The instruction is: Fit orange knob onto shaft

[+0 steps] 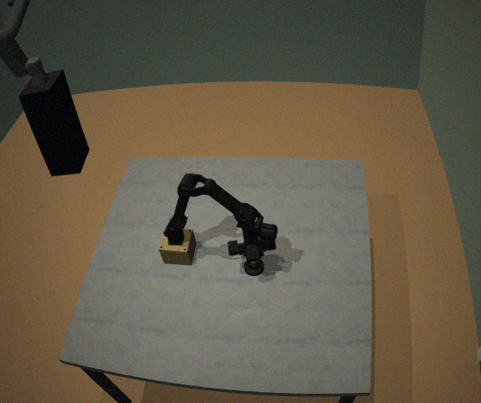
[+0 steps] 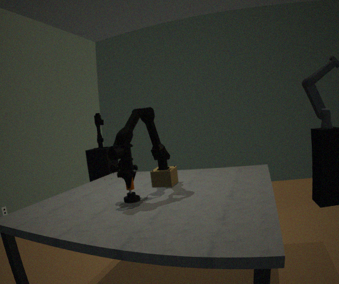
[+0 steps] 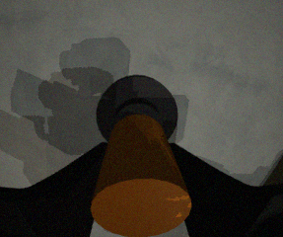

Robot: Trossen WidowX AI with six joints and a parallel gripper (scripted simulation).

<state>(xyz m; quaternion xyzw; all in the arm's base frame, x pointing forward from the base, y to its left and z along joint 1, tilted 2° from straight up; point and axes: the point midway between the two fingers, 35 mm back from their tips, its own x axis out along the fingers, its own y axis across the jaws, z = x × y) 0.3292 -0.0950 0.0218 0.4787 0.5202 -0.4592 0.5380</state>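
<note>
My gripper tip is now 30 mm below the orange knob. Also, from my gripper tip: round pedestal (40 mm below).
</note>
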